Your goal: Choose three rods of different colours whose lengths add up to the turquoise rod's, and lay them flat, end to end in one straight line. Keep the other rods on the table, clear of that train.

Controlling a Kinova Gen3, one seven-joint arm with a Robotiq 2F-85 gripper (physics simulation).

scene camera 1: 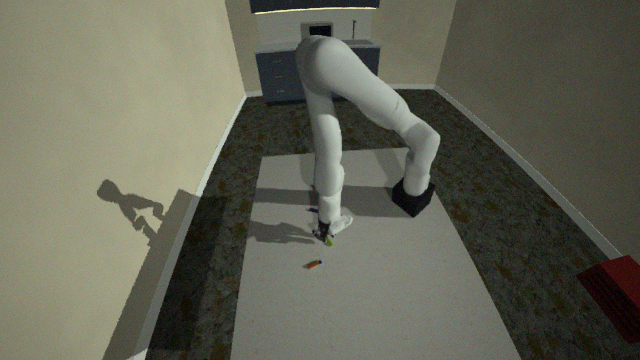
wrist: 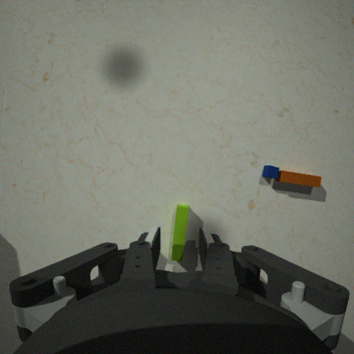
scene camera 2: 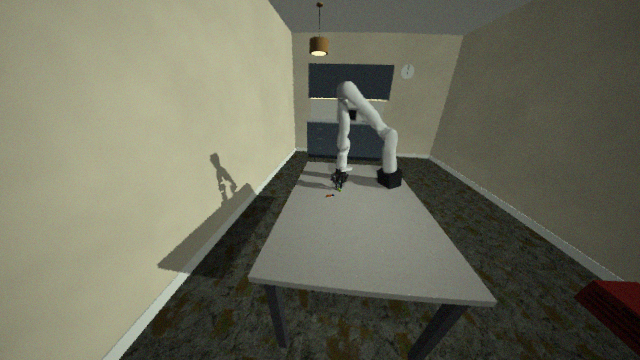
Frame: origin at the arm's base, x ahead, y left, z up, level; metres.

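Seen in the pictures: gripper, fingertip midpoint: (scene camera 1: 328, 238) (scene camera 2: 339, 187); arm's base, link origin: (scene camera 1: 414, 186) (scene camera 2: 389, 170).
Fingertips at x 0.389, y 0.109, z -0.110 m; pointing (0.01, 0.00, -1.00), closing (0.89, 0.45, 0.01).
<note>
Offsets run from my fingertips to a thing's top centre. Level surfaces: height alone.
My gripper (scene camera 1: 324, 236) (scene camera 2: 339, 185) (wrist: 179, 238) points down with its fingers part-way apart, one on each side of a lime rod {dz -0.011, dx +0.000, dy +0.000 m} (scene camera 1: 329, 242) (scene camera 2: 340, 190) (wrist: 180, 225). Gaps show between the rod and both fingers in the wrist view. A short blue rod {dz -0.011, dx +0.048, dy +0.087 m} (scene camera 1: 320, 262) (scene camera 2: 333, 195) (wrist: 271, 171) and a longer orange rod {dz -0.011, dx +0.075, dy +0.094 m} (scene camera 1: 312, 265) (scene camera 2: 328, 196) (wrist: 300, 179) lie flat, end to end and roughly in line; whether they touch is hard to tell. Part of a purple rod {dz -0.011, dx +0.027, dy -0.159 m} (scene camera 1: 312, 210) shows behind the gripper. The turquoise rod does not show.
The rods lie on a long pale table {dz -0.021 m} (scene camera 1: 380, 300) (scene camera 2: 370, 250). The arm's black base (scene camera 1: 413, 199) (scene camera 2: 389, 178) stands at the table's back right. The arm hides part of the table behind the gripper. The blue-orange pair lies nearer the scene cameras than the lime rod.
</note>
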